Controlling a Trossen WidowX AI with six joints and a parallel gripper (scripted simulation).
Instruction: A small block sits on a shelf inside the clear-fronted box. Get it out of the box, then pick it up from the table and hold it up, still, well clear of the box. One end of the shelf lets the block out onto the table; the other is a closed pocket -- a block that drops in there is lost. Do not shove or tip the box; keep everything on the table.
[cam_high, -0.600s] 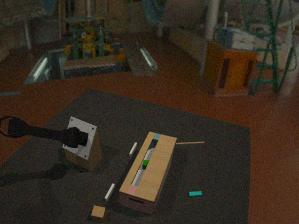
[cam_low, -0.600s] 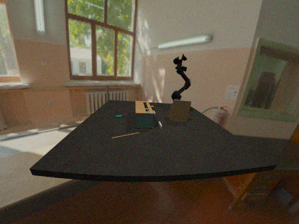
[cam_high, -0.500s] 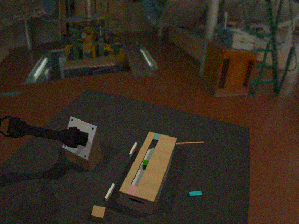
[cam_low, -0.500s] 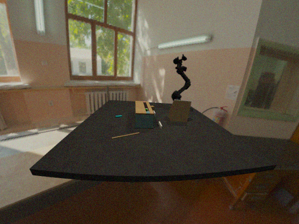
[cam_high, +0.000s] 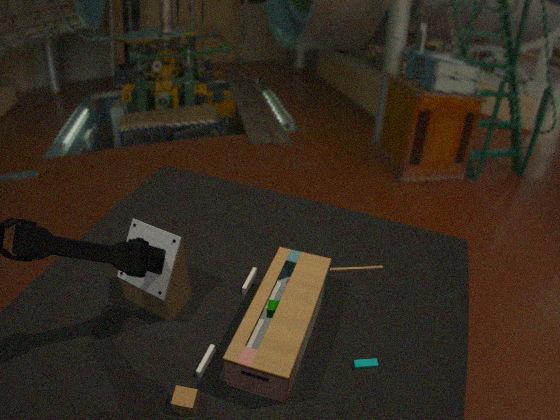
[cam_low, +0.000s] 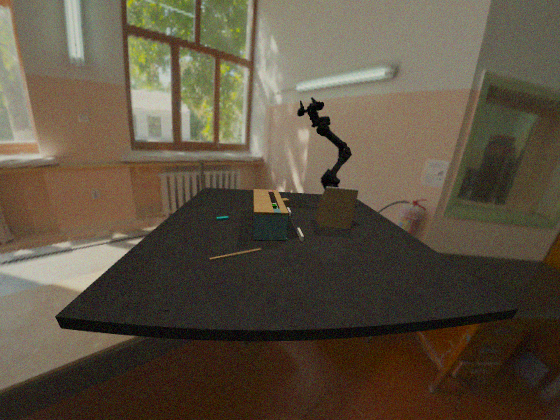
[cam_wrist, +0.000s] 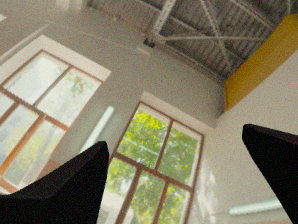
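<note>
Now: the green block 63 cm below my gripper tip, 54 cm to the left of it and 23 cm ahead of it. The rest, counted from my gripper tip: tan cube 69 cm below, 25 cm to the left, 13 cm ahead; then thin wooden stick 84 cm to the left, 71 cm below, 38 cm ahead.
</note>
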